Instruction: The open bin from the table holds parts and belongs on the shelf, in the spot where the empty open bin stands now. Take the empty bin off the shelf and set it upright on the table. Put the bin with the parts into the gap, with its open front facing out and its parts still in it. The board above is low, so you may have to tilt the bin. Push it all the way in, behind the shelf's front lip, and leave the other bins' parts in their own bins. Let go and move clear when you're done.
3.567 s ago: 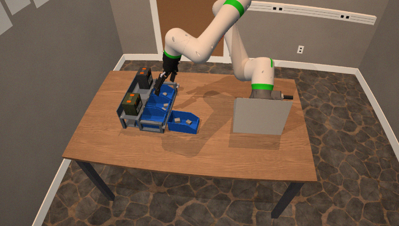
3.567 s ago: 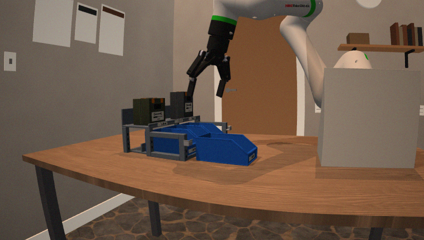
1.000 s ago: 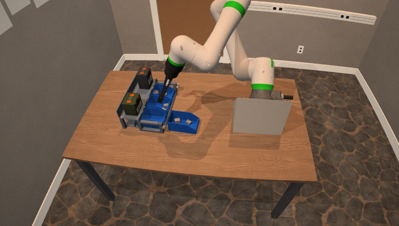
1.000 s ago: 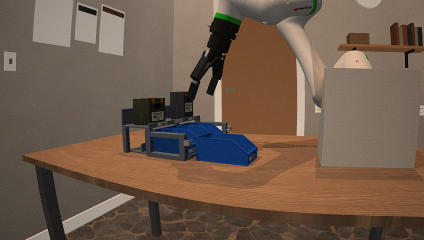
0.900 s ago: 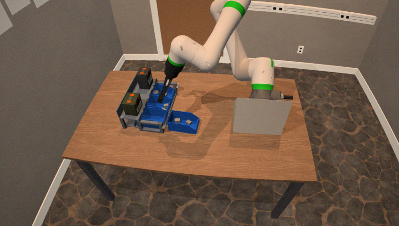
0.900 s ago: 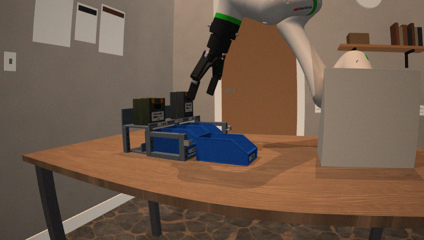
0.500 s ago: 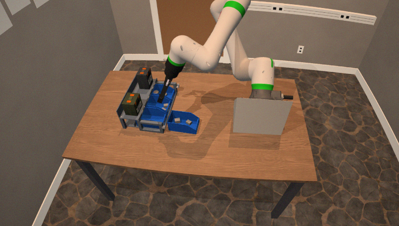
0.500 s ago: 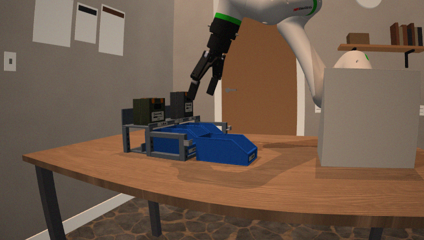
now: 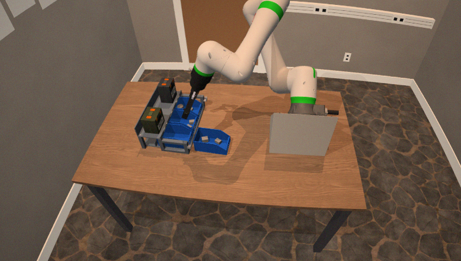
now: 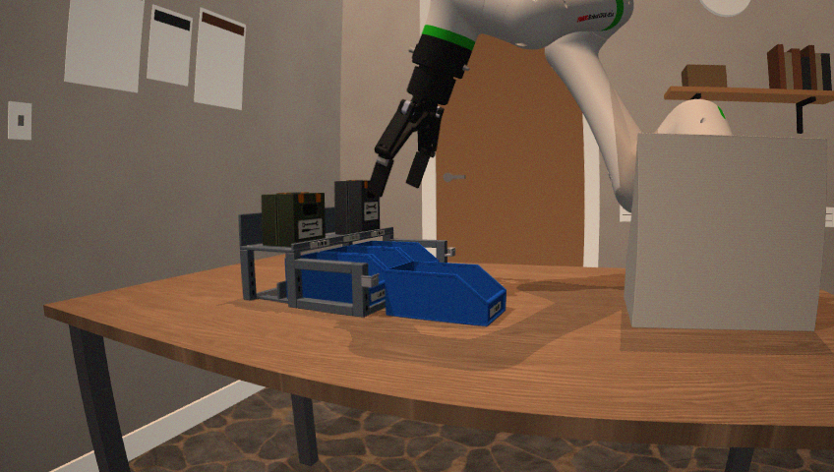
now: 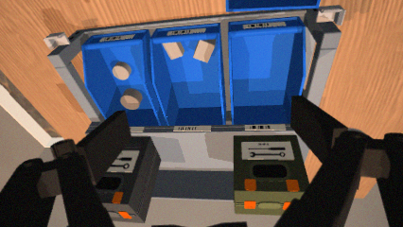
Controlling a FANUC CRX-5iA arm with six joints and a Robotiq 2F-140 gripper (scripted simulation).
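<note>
Now: hand 200 mm above the tan part, 140 mm past it and 50 mm to the right of it. Round my hand: black box (180 mm ahead, 170 mm to the right, 50 mm below); grey shelf (140 mm below, 110 mm ahead, 50 mm to the right).
</note>
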